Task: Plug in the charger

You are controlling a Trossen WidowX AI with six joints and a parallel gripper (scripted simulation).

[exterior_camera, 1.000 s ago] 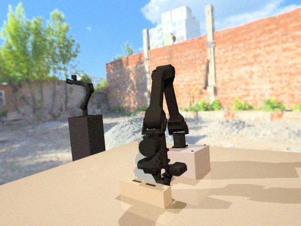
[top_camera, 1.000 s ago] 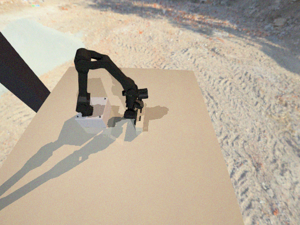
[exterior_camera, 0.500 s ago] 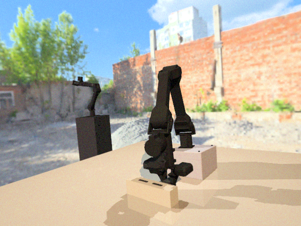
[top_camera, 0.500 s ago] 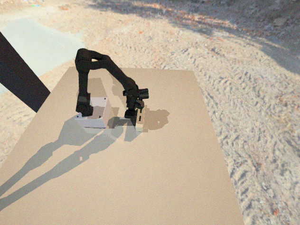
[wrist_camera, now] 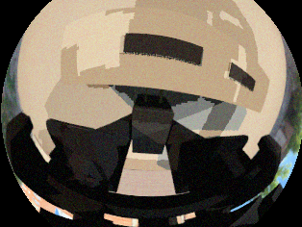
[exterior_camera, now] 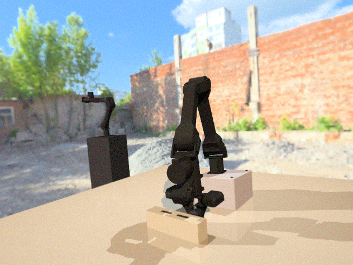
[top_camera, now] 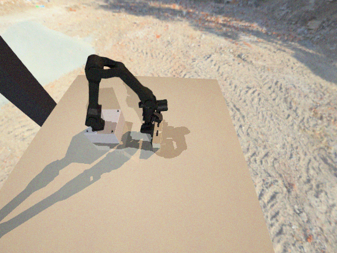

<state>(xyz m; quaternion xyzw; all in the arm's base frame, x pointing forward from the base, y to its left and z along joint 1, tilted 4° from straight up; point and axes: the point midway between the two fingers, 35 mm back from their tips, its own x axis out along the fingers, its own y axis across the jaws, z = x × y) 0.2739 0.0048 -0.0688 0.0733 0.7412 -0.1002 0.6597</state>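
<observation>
The black two-prong charger is 2 cm ahead of my gripper tip and 1 cm above it.
</observation>
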